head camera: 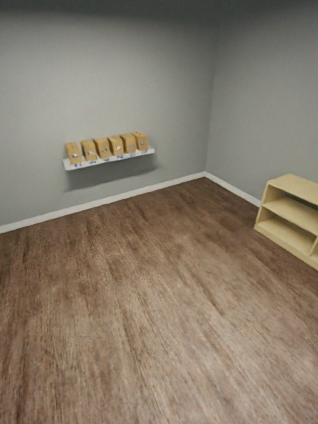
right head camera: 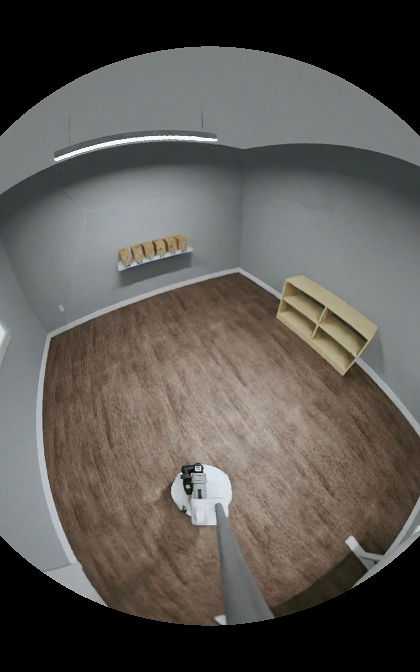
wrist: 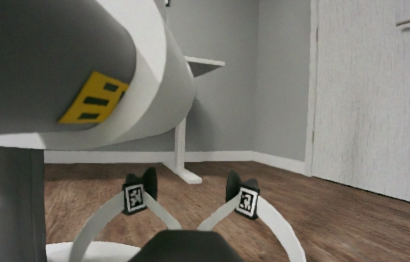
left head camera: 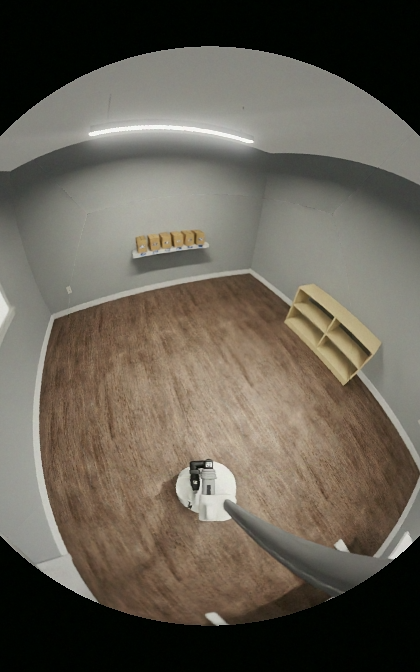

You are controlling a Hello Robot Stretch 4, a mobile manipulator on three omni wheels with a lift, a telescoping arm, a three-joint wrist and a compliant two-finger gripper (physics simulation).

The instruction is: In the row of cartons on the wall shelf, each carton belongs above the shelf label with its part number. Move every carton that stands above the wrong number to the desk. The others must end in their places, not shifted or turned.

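Places are measured from the robot's base along level axes (x left, y back, z up), in metres.
Pixels of known places: end effector, tool point: [wrist: 191, 188] [left head camera: 196, 506].
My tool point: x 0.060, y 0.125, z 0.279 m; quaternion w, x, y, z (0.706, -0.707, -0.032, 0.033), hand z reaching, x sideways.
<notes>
Behind a point stands the place of what it marks.
Several brown cartons [head camera: 102, 145] @[x 0.618, y -2.465, z 0.869 m] [left head camera: 165, 240] @[x 0.615, y -2.464, z 0.834 m] [right head camera: 148, 249] @[x 0.609, y -2.470, z 0.834 m] stand in a row on the white wall shelf [head camera: 68, 165] @[x 0.990, y -2.284, z 0.718 m] [left head camera: 135, 255] @[x 0.990, y -2.277, z 0.697 m] [right head camera: 120, 267] @[x 0.988, y -2.280, z 0.701 m] on the far wall. Small labels show on the carton fronts and blue marks along the shelf edge; the numbers are too small to read. The desk [wrist: 180, 145] @[x -0.177, y 1.664, z 0.164 m] shows in part in the wrist view, with a white leg and top edge behind the arm. My gripper [wrist: 191, 186] @[x 0.060, y 0.125, z 0.279 m] is open and empty, low over the robot's base, far from the shelf.
A beige open bookcase [head camera: 294, 183] @[x -1.345, y -1.881, z 0.583 m] [left head camera: 368, 334] @[x -1.801, y -1.152, z 0.583 m] [right head camera: 364, 321] @[x -1.809, y -1.131, z 0.583 m] stands against the right wall. Brown wooden floor [head camera: 150, 300] @[x 0.107, y -1.083, z -0.027 m] lies between the base and the shelf. A white door [wrist: 360, 100] @[x 0.929, y 1.427, z 0.508 m] shows at the right in the wrist view.
</notes>
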